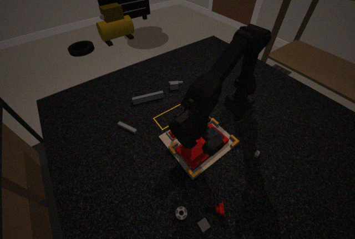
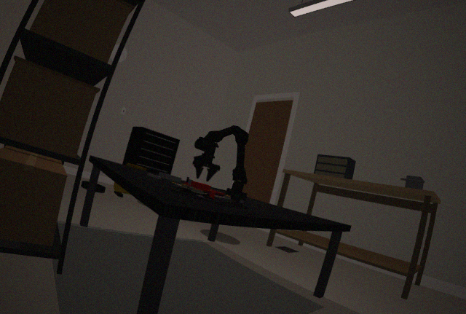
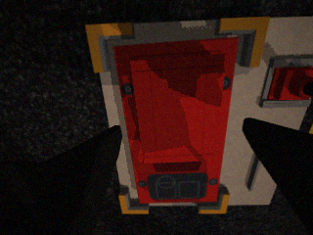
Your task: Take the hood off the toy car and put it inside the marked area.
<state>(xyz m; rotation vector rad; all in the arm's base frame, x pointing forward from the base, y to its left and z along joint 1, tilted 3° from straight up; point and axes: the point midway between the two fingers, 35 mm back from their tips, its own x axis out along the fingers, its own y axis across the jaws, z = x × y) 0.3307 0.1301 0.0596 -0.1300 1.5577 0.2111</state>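
The hood is 3 cm below my gripper tip. The rest, counted from my gripper tip: long grey bar 6 cm ahead, 37 cm to the right, 5 cm below; then short grey bar 21 cm ahead, 24 cm to the right, 6 cm below.
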